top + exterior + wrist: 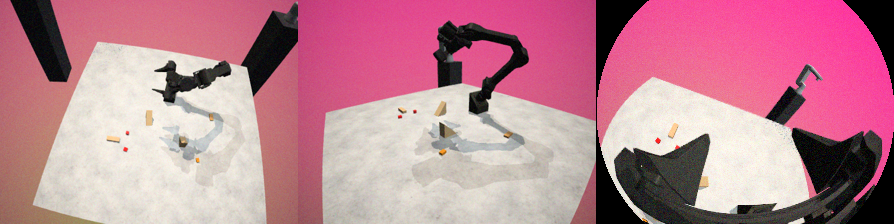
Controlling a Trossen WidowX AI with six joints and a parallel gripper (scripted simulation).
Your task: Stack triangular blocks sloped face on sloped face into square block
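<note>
The tan triangular block is 19 cm ahead of my gripper tip, 21 cm to the left of it and 33 cm below it. Round my gripper tip: small orange cube 28 cm ahead, 30 cm to the left, 34 cm below.
</note>
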